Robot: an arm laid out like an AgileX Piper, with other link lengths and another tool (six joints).
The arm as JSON. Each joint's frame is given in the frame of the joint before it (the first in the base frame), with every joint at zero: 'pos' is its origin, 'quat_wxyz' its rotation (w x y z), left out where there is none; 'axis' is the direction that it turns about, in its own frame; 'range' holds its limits. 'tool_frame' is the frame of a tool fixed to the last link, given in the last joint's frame.
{
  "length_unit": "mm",
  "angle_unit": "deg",
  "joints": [
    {
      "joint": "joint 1",
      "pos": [
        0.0,
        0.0,
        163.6
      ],
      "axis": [
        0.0,
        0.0,
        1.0
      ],
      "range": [
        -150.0,
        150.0
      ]
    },
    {
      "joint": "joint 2",
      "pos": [
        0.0,
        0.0,
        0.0
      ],
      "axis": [
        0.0,
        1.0,
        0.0
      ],
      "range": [
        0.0,
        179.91
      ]
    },
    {
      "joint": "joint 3",
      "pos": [
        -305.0,
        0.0,
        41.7
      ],
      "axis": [
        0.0,
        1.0,
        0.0
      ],
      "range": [
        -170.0,
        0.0
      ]
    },
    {
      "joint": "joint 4",
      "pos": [
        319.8,
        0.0,
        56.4
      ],
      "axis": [
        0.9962,
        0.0,
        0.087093
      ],
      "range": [
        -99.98,
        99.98
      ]
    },
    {
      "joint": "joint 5",
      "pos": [
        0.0,
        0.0,
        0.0
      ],
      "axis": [
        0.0,
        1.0,
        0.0
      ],
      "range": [
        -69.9,
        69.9
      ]
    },
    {
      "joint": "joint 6",
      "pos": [
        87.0,
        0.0,
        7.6
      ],
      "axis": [
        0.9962,
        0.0,
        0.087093
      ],
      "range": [
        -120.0,
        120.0
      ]
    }
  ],
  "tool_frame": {
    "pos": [
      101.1,
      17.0,
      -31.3
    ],
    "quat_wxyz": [
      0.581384,
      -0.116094,
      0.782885,
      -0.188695
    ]
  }
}
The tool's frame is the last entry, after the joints.
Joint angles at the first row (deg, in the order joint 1, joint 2, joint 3, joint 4, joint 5, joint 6):
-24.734 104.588 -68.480 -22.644 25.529 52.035
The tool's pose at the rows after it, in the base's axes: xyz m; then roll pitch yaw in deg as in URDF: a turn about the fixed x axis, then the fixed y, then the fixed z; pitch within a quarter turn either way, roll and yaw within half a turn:
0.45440 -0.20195 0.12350 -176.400 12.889 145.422
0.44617 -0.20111 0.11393 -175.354 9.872 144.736
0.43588 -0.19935 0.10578 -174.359 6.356 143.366
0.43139 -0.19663 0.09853 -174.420 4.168 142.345
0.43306 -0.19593 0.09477 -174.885 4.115 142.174
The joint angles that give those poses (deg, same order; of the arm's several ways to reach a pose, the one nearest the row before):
-24.734 106.192 -68.480 -21.491 24.974 52.080
-24.734 106.903 -68.480 -21.490 27.613 52.178
-24.734 107.415 -68.479 -21.204 31.040 52.541
-24.734 108.107 -68.481 -20.193 32.573 52.539
-24.733 108.633 -68.481 -19.821 31.976 52.642

